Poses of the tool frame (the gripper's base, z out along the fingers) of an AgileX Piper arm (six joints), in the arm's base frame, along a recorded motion.
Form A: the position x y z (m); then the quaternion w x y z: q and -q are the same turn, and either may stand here.
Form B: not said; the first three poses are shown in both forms.
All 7 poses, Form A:
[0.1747 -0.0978 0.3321 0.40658 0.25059 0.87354 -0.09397]
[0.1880 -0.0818 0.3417 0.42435 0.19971 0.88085 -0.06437]
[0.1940 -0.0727 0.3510 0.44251 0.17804 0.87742 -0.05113]
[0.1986 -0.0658 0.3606 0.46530 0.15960 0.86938 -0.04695]
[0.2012 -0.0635 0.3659 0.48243 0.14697 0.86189 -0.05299]
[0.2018 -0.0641 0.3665 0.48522 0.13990 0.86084 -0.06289]
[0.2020 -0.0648 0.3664 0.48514 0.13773 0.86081 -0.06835]
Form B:
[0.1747 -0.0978 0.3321 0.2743 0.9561 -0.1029 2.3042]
[0.1880 -0.0818 0.3417 0.2206 0.9728 -0.0711 2.2651]
[0.1940 -0.0727 0.3510 0.1985 0.9784 -0.0570 2.2248]
[0.1986 -0.0658 0.3606 0.1803 0.9822 -0.0530 2.1736]
[0.2012 -0.0635 0.3659 0.1678 0.9840 -0.0605 2.1347]
[0.2018 -0.0641 0.3665 0.1600 0.9845 -0.0719 2.1284]
[0.2020 -0.0648 0.3664 0.1575 0.9844 -0.0782 2.1285]

